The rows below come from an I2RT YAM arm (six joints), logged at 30 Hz.
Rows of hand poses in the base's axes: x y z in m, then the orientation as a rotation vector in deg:
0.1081, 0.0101, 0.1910, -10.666, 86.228, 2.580
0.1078, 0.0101, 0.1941, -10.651, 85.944, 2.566
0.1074, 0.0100, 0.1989, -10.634, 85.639, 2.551
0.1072, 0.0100, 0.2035, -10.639, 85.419, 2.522
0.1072, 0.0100, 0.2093, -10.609, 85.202, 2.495
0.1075, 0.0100, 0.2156, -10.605, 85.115, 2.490
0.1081, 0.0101, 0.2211, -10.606, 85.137, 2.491
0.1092, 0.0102, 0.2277, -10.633, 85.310, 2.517
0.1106, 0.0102, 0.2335, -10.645, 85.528, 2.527
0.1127, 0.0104, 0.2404, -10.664, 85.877, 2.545
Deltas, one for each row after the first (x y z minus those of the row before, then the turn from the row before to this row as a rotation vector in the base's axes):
-0.0003, 0.0000, 0.0031, 0.018, -0.284, 0.000
-0.0004, -0.0001, 0.0048, 0.020, -0.305, 0.000
-0.0002, 0.0000, 0.0046, -0.008, -0.221, -0.001
0.0000, 0.0000, 0.0058, 0.016, -0.219, -0.022
0.0003, 0.0000, 0.0063, 0.005, -0.087, 0.000
0.0006, 0.0001, 0.0055, -0.001, 0.022, 0.000
0.0011, 0.0001, 0.0066, -0.012, 0.175, 0.022
0.0014, 0.0000, 0.0058, -0.015, 0.218, -0.001
0.0021, 0.0002, 0.0069, -0.022, 0.349, 0.000

